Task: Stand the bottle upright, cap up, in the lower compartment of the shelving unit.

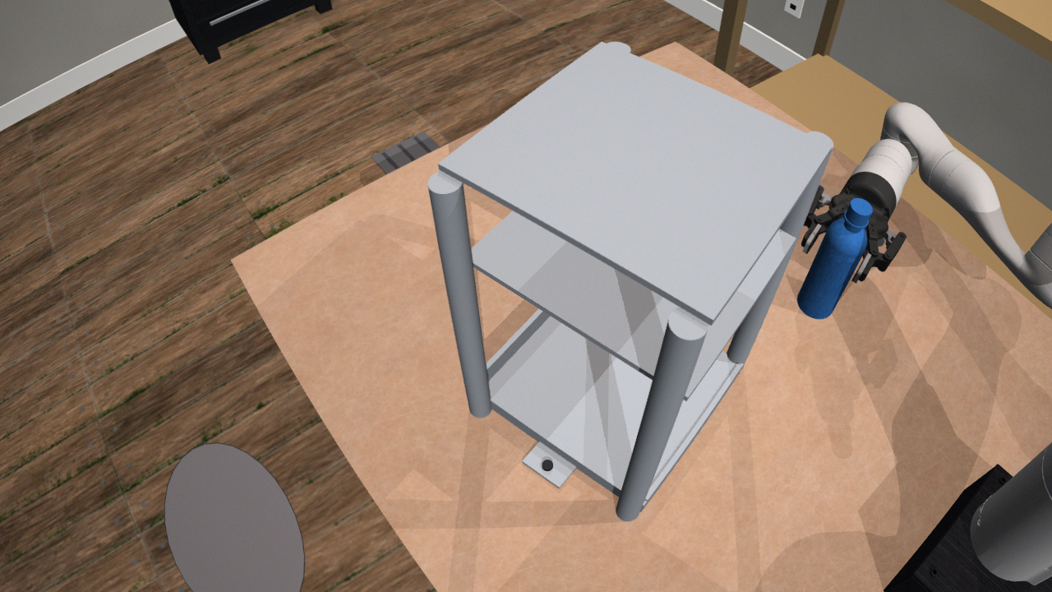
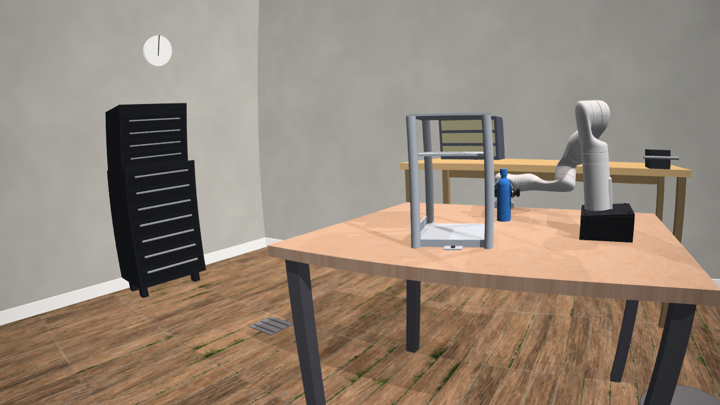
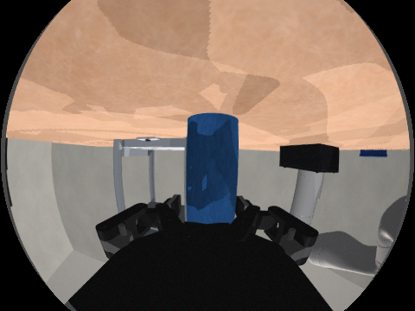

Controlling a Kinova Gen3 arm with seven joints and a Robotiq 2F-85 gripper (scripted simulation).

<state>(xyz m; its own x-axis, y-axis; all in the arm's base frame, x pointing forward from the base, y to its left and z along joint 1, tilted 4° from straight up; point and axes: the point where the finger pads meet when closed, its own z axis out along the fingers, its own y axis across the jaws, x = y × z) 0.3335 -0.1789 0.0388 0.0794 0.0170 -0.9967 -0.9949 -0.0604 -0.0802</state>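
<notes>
Now: hand 20 mm below the blue bottle. The rest, counted from my hand: grey shelving unit (120 mm ahead, 270 mm to the left, 80 mm above).
</notes>
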